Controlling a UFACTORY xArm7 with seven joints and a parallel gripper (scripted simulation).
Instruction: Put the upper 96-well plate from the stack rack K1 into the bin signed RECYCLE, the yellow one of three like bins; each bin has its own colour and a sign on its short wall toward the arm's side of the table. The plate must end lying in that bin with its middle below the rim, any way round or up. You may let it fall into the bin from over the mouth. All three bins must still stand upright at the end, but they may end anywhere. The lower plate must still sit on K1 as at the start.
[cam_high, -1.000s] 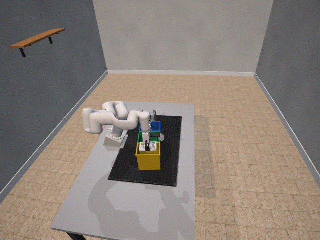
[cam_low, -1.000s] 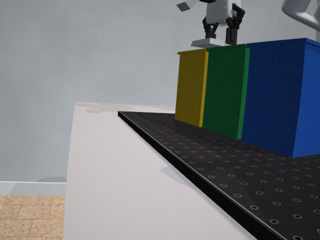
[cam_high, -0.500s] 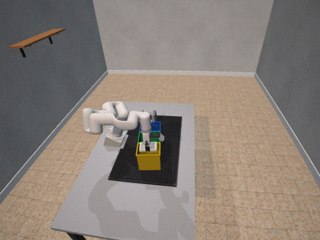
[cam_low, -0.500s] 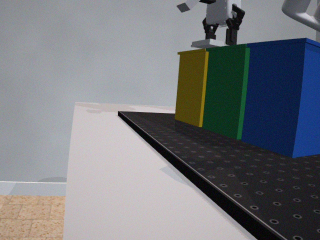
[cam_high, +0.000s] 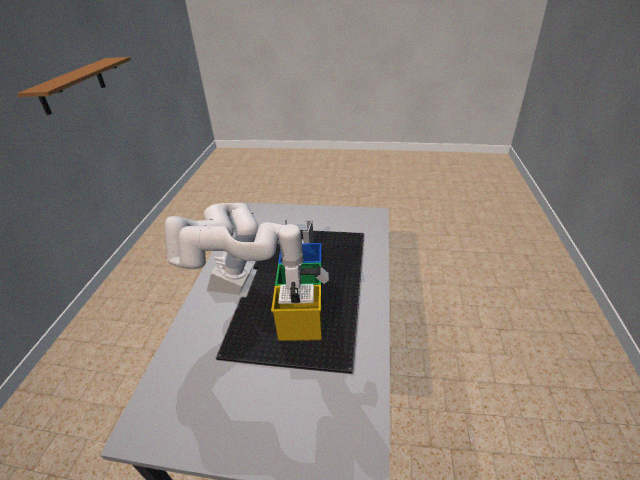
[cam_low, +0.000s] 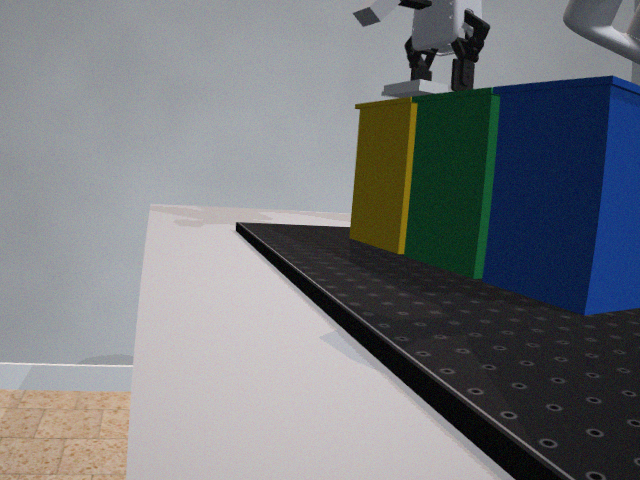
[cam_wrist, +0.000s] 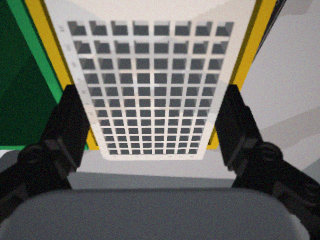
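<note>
Now: the plate 10 mm below my hand. From my hand the other things lie so: yellow bin 120 mm below; green bin 130 mm to the left, 120 mm below; blue bin 260 mm to the left, 120 mm below, 10 mm ahead.
</note>
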